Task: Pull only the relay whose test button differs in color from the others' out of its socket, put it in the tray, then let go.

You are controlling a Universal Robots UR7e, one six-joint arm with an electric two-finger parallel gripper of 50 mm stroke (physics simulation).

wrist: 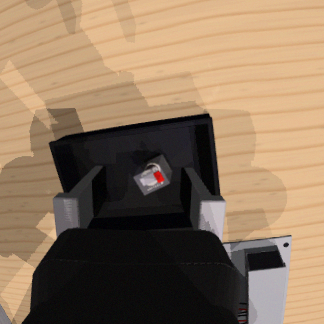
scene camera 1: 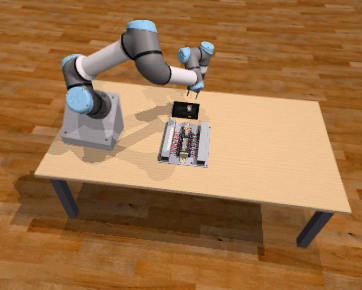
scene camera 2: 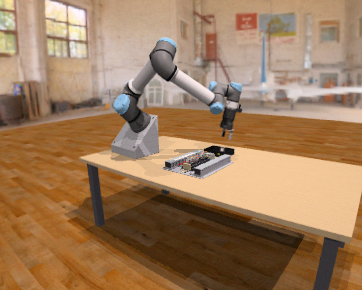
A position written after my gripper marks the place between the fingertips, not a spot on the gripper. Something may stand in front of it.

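Visible to me: my gripper (wrist: 143, 182); also a relay (wrist: 154, 173).
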